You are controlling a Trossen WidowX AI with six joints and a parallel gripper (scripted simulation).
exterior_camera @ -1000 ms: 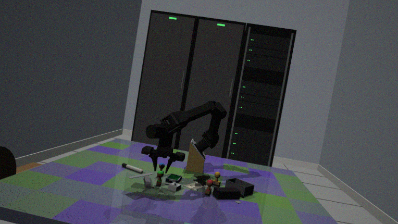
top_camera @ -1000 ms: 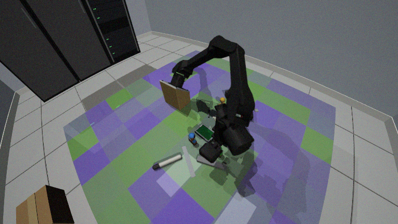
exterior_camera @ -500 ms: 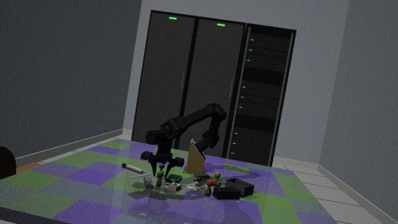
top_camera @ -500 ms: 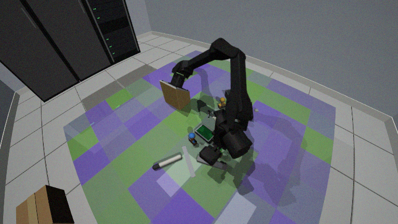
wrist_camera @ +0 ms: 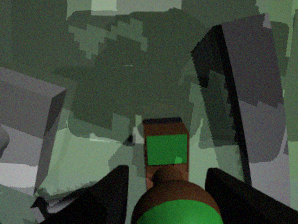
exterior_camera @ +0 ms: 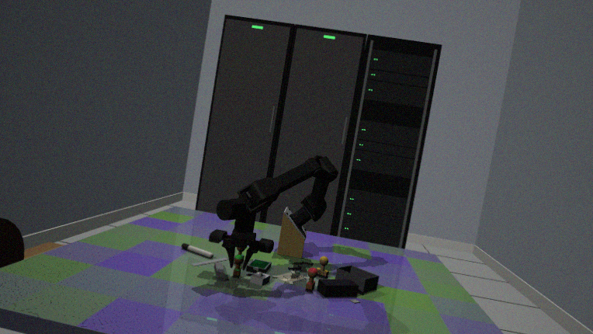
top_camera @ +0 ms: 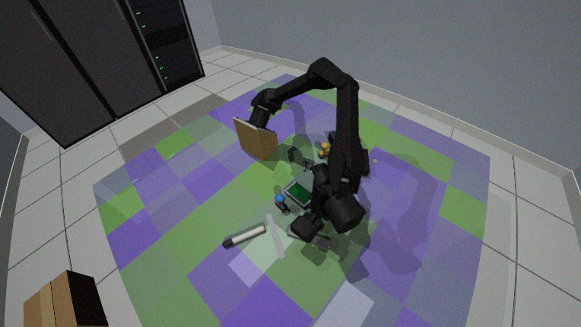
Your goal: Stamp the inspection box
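The green-knobbed stamp lies right at my gripper tip. Round my gripper tip: green ink pad: 11 cm behind, 5 cm to the left, 2 cm below; then grey bar: 5 cm to the right, 2 cm below, 1 cm ahead; then small white block: 7 cm to the left, 1 cm ahead.
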